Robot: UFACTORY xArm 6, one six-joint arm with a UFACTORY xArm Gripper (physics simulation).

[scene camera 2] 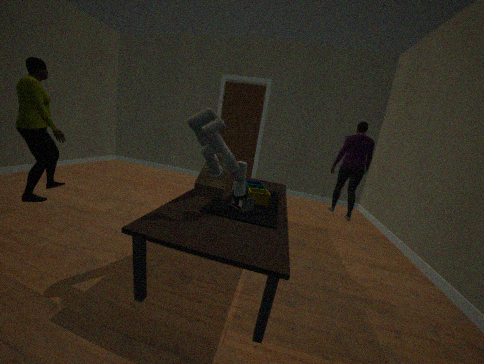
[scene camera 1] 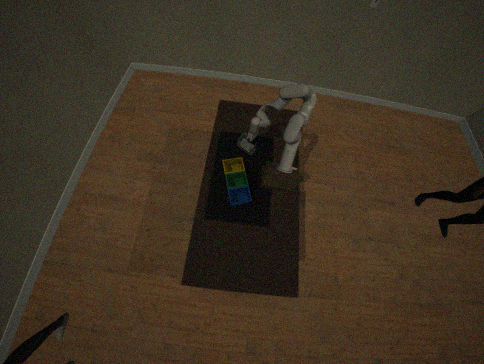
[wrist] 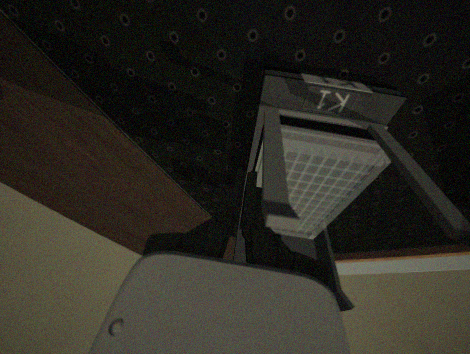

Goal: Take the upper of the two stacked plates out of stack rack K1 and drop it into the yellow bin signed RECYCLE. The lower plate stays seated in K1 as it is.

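Where they show: gripper, fingertip midpoint: (scene camera 2: pixel 236 204) (scene camera 1: pixel 250 142) (wrist: pixel 245 181); arm's base, link origin: (scene camera 2: pixel 216 171) (scene camera 1: pixel 284 170).
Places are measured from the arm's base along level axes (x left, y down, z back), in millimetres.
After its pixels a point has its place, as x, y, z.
Stack rack K1 (wrist: pixel 290 95) (scene camera 1: pixel 246 144) is grey with upright posts and stands on the dark mat. In the wrist view a pale plate with a grid pattern (wrist: pixel 325 182) {-261, 146, -295} sits between its posts. A pale edge shows beside it at the left, behind a post; I cannot tell the two plates apart clearly. My gripper (wrist: pixel 245 181) {-320, 138, -259} (scene camera 2: pixel 238 204) {-320, 138, -259} is shut and empty, low beside the rack, to the left of the plate in the wrist view. Its fingers are dark and partly lost in shadow. The yellow bin (scene camera 1: pixel 233 159) {-105, 92, -403} (scene camera 2: pixel 260 199) {-103, 138, -420} stands near the rack; its sign is not readable.
A green bin (scene camera 1: pixel 236 173) {20, 95, -369} and a blue bin (scene camera 1: pixel 240 202) {262, 85, -323} stand in a row with the yellow one on the dark mat (scene camera 1: pixel 215 212) {333, 185, -513}. The brown table (scene camera 2: pixel 220 242) {-736, 198, -260} extends beyond the mat. Two people (scene camera 2: pixel 34 112) (scene camera 2: pixel 356 152) stand on the floor away from the table.
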